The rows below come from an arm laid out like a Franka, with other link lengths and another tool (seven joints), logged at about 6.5 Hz.
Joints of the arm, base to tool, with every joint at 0 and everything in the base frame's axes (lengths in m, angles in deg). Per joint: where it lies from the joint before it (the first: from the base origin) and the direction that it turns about. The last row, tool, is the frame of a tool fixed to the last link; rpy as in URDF.
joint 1: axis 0 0 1 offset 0 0 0.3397
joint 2: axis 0 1 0 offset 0 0 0
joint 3: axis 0 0 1 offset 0 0 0.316
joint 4: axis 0 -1 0 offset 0.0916 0 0
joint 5: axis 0 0 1 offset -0.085 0 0.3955
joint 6: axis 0 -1 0 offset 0 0 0
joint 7: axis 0 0 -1 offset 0.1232 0 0
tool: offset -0.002 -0.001 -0.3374 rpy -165 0 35.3
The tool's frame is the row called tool.
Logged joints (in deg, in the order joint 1, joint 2, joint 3, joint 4, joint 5, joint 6, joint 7), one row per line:
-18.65, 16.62, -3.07, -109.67, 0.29, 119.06, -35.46
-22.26, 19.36, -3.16, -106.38, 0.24, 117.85, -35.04
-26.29, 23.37, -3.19, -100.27, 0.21, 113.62, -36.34
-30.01, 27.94, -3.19, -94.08, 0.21, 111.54, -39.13
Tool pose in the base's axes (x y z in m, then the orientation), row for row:
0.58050, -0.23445, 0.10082, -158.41, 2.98, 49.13
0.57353, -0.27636, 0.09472, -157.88, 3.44, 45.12
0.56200, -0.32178, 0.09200, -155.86, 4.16, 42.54
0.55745, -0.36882, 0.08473, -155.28, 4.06, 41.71
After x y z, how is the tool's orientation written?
As angles about the fixed x, y, z axes (roll, pitch, yaw), in degrees.
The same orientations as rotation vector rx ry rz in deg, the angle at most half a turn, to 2 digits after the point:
-146.55, -66.11, 16.55
-148.18, -60.54, 16.44
-147.74, -56.19, 17.61
-147.53, -54.89, 17.49

